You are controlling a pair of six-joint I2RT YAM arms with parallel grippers.
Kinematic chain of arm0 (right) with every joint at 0, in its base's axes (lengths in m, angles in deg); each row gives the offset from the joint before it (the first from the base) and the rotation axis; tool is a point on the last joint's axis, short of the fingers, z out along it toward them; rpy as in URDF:
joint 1: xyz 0 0 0.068 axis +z
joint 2: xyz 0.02 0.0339 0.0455 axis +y
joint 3: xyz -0.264 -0.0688 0 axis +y
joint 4: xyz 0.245 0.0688 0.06 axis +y
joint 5: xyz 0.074 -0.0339 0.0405 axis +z
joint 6: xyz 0.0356 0 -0.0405 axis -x
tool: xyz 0 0 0 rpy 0 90 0
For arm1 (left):
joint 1: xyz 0 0 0.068 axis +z
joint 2: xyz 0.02 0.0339 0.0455 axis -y
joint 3: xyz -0.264 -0.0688 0 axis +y
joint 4: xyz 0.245 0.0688 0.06 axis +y
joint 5: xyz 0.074 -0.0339 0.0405 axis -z
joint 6: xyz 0.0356 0 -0.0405 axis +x
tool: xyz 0 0 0 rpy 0 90 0
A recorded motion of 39 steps. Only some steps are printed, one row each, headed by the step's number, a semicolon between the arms.
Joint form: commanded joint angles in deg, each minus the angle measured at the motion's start. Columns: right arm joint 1, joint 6, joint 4, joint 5, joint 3, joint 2; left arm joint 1, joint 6, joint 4, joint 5, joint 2, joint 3.
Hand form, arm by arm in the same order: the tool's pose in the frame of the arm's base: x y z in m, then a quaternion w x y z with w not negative. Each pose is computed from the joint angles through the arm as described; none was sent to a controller.
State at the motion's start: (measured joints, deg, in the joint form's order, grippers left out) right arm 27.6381 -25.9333 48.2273 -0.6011 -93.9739 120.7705; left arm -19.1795 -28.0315 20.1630 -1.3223 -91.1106 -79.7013
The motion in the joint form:
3: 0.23 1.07 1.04 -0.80 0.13 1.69; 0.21 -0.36 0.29 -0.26 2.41 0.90
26: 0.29 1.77 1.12 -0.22 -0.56 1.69; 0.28 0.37 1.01 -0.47 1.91 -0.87
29: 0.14 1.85 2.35 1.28 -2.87 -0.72; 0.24 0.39 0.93 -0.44 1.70 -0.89
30: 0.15 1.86 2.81 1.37 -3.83 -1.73; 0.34 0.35 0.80 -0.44 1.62 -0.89
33: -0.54 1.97 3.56 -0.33 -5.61 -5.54; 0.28 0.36 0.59 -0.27 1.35 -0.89
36: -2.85 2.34 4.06 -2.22 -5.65 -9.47; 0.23 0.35 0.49 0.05 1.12 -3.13
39: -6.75 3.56 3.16 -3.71 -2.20 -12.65; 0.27 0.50 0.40 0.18 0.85 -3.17
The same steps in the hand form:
3: 0.3792 0.1995 0.1644 0.09995 -0.02478 0.99403 0.03597; 0.3410 -0.1162 0.3390 0.46023 -0.07809 0.86398 -0.18876
26: 0.3805 0.2011 0.1676 0.10270 -0.03185 0.99330 0.04226; 0.3434 -0.1164 0.3456 0.46595 -0.07390 0.86193 -0.18575
29: 0.3817 0.2015 0.1954 0.12427 -0.03275 0.98944 0.06695; 0.3442 -0.1170 0.3446 0.46507 -0.07334 0.86246 -0.18571
30: 0.3816 0.2016 0.2071 0.13566 -0.03306 0.98748 0.07333; 0.3449 -0.1165 0.3443 0.46552 -0.07439 0.86215 -0.18562
33: 0.3801 0.1939 0.2428 0.17998 -0.02523 0.98032 0.07713; 0.3459 -0.1174 0.3430 0.46452 -0.07313 0.86254 -0.18682
36: 0.3785 0.1728 0.2702 0.21524 -0.00461 0.97401 0.07040; 0.3478 -0.1186 0.3554 0.47800 -0.07090 0.85335 -0.19566
39: 0.3778 0.1413 0.2745 0.22771 0.02128 0.97216 0.05093; 0.3490 -0.1188 0.3541 0.47699 -0.06954 0.85410 -0.19534

